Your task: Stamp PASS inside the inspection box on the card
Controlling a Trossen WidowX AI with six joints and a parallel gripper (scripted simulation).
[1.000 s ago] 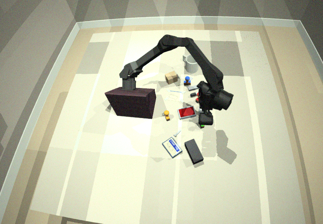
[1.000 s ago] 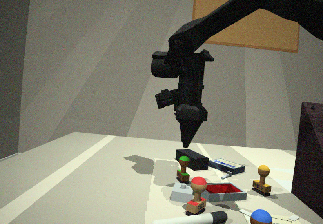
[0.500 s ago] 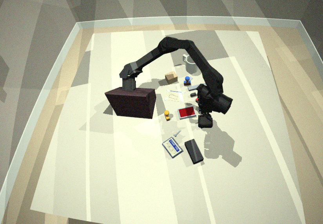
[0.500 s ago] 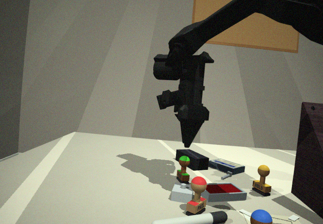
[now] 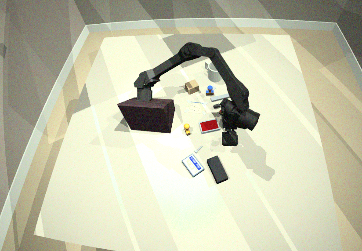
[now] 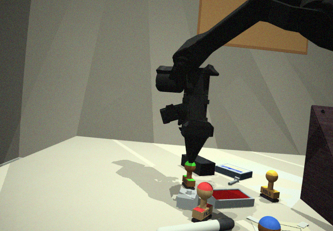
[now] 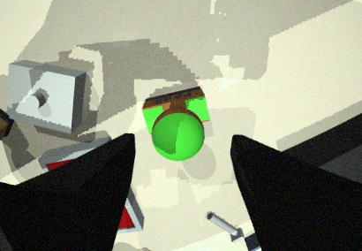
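My gripper tip is now 5 cm above the green-knobbed stamp. Round my gripper tip: bolt: 13 cm behind, 6 cm to the right, 6 cm below; then grey block: 9 cm to the left, 5 cm below, 1 cm ahead; then red ink pad: 8 cm behind, 7 cm to the left, 6 cm below.
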